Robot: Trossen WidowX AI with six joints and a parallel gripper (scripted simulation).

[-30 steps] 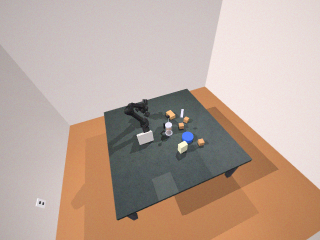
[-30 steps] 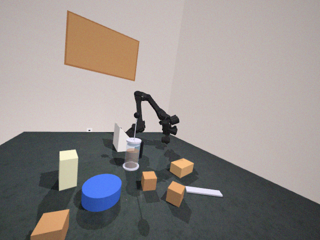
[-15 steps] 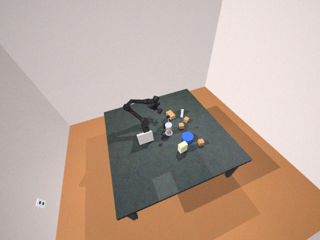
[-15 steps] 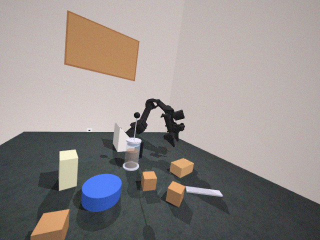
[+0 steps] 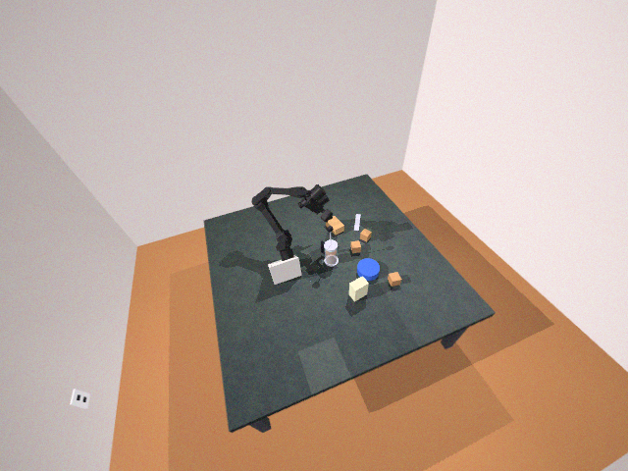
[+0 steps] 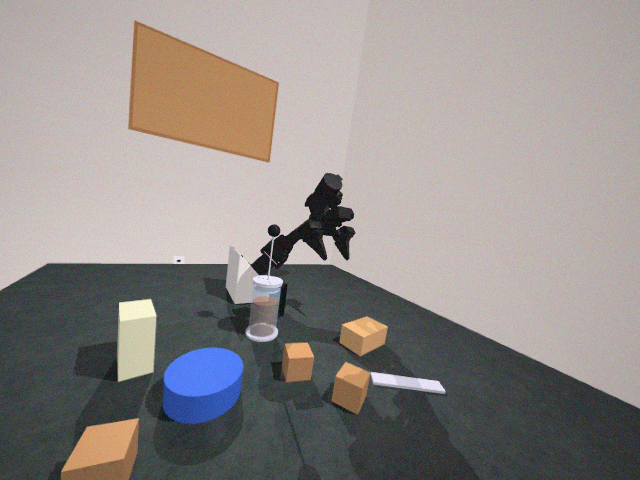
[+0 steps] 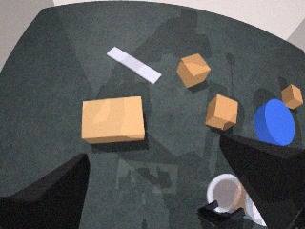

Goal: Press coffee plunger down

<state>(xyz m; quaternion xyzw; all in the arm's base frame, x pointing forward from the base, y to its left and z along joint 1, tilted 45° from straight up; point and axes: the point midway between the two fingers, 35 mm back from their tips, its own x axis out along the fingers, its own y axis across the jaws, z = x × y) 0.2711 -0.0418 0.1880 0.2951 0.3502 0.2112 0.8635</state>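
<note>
Now: gripper tip 70 mm past the coffee press, 150 mm to the left of it and 80 mm above it. From my gripper tip the other things lie so: cream block 40 mm behind, 430 mm to the right, 160 mm below; then blue disc 80 mm ahead, 330 mm to the right, 190 mm below.
</note>
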